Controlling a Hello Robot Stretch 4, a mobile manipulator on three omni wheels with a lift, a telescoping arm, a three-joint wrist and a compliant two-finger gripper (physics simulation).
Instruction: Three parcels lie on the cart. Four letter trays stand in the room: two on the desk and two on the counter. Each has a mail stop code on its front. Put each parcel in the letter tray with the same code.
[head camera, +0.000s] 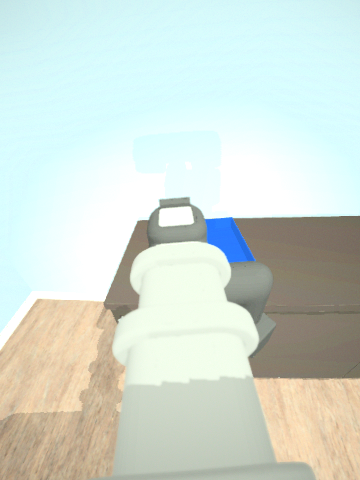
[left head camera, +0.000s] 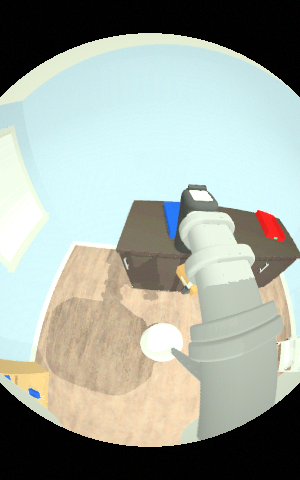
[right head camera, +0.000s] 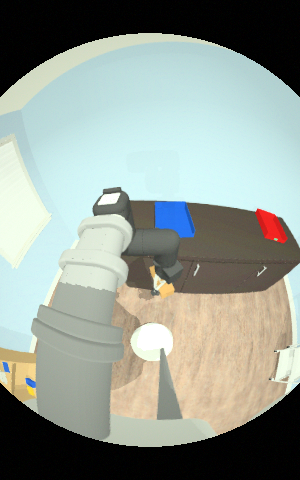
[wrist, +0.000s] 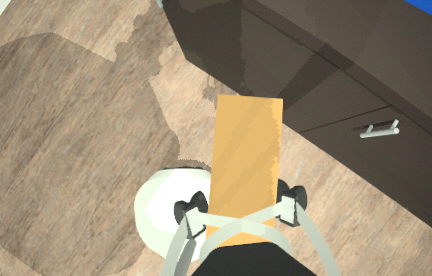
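Seen in the pictures: gripper, fingertip midpoint: (left head camera: 190, 285) (right head camera: 163, 287) (wrist: 239, 200); robot's base, link origin: (left head camera: 160, 341) (right head camera: 152, 340).
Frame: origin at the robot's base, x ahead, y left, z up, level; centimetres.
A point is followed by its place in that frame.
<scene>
My gripper (wrist: 239, 200) {x 28.8, y -8.8, z 100.5 cm} is shut on an orange-tan parcel (wrist: 247, 145) {x 33.6, y -6.7, z 105.3 cm} (right head camera: 167, 290) {x 25.7, y -10.2, z 105.5 cm}, one finger on each side. The parcel's long end points away from the gripper, above the floor in front of the dark brown counter (head camera: 310, 260) {x 72.2, y -56.7, z 88.2 cm} (left head camera: 145, 227) {x 78.0, y 11.8, z 88.2 cm} (right head camera: 225, 237) {x 67.0, y -54.6, z 88.2 cm} (wrist: 345, 75) {x 55.5, y -18.5, z 79.0 cm}. No code is readable on the parcel. A blue letter tray (head camera: 227, 240) {x 90.9, y -24.1, z 88.4 cm} (left head camera: 171, 220) {x 84.9, y -7.9, z 88.5 cm} (right head camera: 172, 218) {x 87.0, y -17.1, z 88.4 cm} stands on the counter's left part, partly behind the arm in the head view. A red letter tray (left head camera: 270, 226) {x 80.2, y -116.9, z 88.5 cm} (right head camera: 270, 225) {x 81.6, y -116.7, z 88.5 cm} stands at its right end, with a small label too small to read.
The counter front has doors with handles (wrist: 380, 133) {x 50.8, y -32.2, z 73.2 cm} (right head camera: 196, 270). A white round disc (left head camera: 162, 342) {x -0.3, y -0.7, z 18.7 cm} (right head camera: 151, 342) {x -0.7, y -0.1, z 18.7 cm} (wrist: 170, 215) {x -1.5, y 3.4, z 18.7 cm} is low beside the gripper. A light wooden shelf unit (left head camera: 44, 382) {x -94.2, y 143.8, z 4.1 cm} is at the lower left. A white framed object (right head camera: 289, 364) is at the right edge.
</scene>
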